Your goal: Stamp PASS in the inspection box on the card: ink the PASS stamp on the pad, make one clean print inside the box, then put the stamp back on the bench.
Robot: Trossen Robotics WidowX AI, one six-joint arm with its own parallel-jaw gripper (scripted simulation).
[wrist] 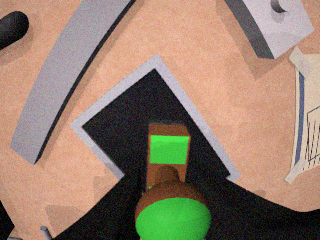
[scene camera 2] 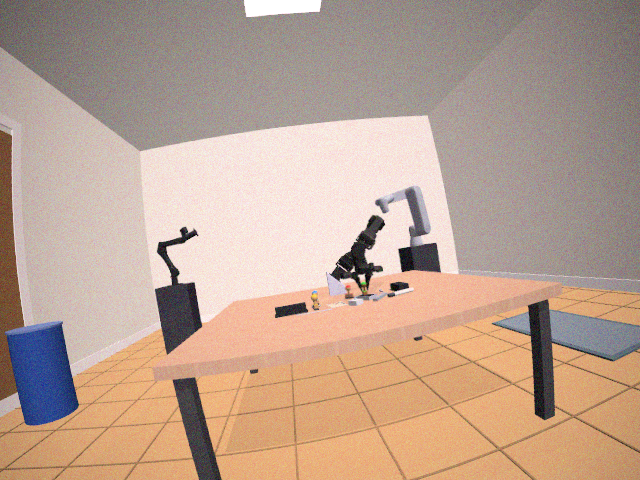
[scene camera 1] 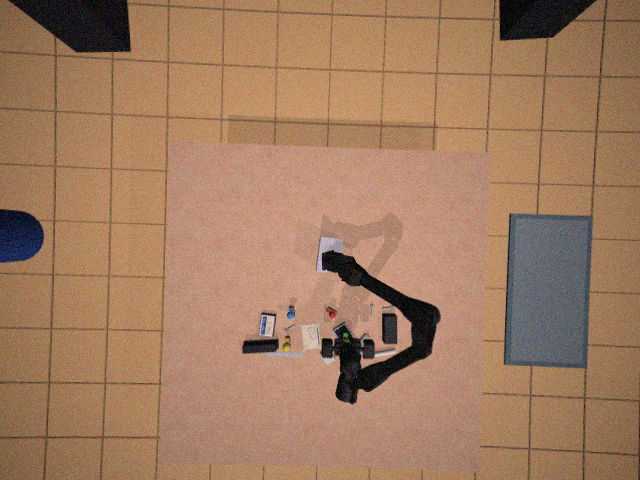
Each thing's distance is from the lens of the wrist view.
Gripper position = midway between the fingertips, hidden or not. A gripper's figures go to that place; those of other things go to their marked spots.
my gripper [wrist: 165,174]: 10 cm
ink pad [wrist: 116,127]: 11 cm
